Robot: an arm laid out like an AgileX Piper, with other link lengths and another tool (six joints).
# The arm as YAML. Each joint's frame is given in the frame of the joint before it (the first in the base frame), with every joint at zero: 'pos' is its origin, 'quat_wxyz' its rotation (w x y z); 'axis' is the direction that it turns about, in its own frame. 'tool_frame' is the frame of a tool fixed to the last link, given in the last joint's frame.
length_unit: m
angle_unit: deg
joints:
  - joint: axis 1
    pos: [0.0, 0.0, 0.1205]
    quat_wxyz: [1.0, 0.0, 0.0, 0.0]
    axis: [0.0, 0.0, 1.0]
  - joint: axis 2
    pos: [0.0, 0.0, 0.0]
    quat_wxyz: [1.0, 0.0, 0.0, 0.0]
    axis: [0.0, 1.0, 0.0]
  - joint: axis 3
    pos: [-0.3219, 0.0, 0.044]
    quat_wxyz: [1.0, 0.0, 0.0, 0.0]
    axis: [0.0, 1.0, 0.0]
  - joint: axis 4
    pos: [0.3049, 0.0, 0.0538]
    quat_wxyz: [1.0, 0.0, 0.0, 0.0]
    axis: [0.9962, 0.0, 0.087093]
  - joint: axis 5
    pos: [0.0, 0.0, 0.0]
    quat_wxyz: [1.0, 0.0, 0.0, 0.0]
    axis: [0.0, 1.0, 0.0]
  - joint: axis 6
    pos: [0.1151, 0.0, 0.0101]
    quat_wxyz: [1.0, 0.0, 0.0, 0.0]
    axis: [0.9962, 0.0, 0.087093]
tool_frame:
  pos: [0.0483, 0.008, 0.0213]
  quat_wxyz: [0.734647, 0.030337, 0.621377, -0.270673]
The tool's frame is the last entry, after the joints.
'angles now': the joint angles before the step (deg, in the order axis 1, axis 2, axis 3, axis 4, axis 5, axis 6). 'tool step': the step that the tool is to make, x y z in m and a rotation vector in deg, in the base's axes. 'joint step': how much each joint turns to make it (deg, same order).
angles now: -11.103 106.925 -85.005 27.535 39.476 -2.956
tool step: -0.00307 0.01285 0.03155 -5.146 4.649 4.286
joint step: 2.157 0.000 -8.051 -10.024 11.129 5.335
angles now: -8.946 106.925 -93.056 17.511 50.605 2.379
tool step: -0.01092 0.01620 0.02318 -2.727 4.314 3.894
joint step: 2.012 -0.385 -5.362 -4.235 9.700 1.314
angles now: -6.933 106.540 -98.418 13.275 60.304 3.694
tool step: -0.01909 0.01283 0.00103 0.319 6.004 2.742
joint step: 0.979 -0.687 -0.850 -0.430 7.738 0.001
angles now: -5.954 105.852 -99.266 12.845 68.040 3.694
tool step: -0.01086 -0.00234 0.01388 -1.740 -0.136 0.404
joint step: 0.046 -1.969 0.058 -1.720 1.631 -0.001
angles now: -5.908 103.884 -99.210 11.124 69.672 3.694
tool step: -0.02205 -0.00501 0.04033 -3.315 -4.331 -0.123
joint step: 0.000 -5.523 0.810 -2.853 0.064 0.000
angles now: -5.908 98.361 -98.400 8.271 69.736 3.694
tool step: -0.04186 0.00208 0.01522 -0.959 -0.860 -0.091
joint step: 0.000 -7.824 6.925 -0.870 -0.055 0.000
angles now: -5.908 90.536 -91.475 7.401 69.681 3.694
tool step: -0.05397 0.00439 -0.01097 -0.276 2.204 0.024
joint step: 0.001 -8.976 11.023 -0.479 0.124 -0.054
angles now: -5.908 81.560 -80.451 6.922 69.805 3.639
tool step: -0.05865 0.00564 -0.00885 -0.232 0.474 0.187
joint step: 0.000 -10.306 10.713 -0.194 0.064 -0.212
